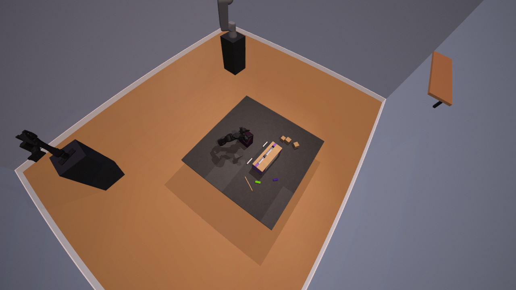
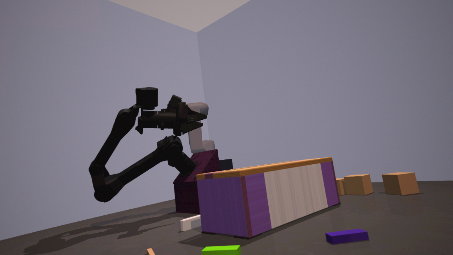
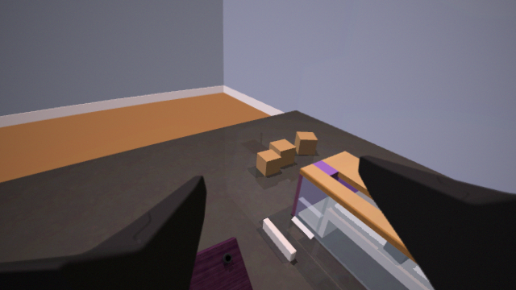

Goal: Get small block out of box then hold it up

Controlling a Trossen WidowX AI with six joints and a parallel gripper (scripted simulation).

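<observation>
My gripper tip is 24 cm short of the long box, 24 cm above it and 2 cm to the left of it. Also, from my gripper tip: thin wooden stick 39 cm to the right, 30 cm below, 30 cm ahead.
</observation>
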